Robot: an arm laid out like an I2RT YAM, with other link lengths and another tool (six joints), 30 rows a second.
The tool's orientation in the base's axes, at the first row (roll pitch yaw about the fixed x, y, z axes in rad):
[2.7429 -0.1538 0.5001]
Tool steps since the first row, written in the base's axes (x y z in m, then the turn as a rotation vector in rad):
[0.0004 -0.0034 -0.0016 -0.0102 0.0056 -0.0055]
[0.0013 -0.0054 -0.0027 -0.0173 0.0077 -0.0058]
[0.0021 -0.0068 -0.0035 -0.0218 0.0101 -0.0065]
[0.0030 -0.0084 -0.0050 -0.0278 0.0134 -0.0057]
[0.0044 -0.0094 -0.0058 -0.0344 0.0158 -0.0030]
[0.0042 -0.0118 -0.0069 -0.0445 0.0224 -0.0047]
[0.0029 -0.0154 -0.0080 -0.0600 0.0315 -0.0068]
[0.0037 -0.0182 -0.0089 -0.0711 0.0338 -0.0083]
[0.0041 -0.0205 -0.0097 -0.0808 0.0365 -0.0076]
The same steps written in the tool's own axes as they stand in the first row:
[-0.0015 0.0024 0.0025 -0.0070 -0.0108 0.0003]
[-0.0018 0.0040 0.0043 -0.0122 -0.0154 -0.0022]
[-0.0019 0.0052 0.0057 -0.0151 -0.0194 -0.0036]
[-0.0021 0.0063 0.0078 -0.0186 -0.0242 -0.0071]
[-0.0015 0.0074 0.0092 -0.0228 -0.0278 -0.0122]
[-0.0030 0.0089 0.0108 -0.0287 -0.0379 -0.0156]
[-0.0060 0.0110 0.0124 -0.0381 -0.0524 -0.0210]
[-0.0068 0.0133 0.0142 -0.0469 -0.0592 -0.0237]
[-0.0076 0.0150 0.0157 -0.0539 -0.0650 -0.0281]

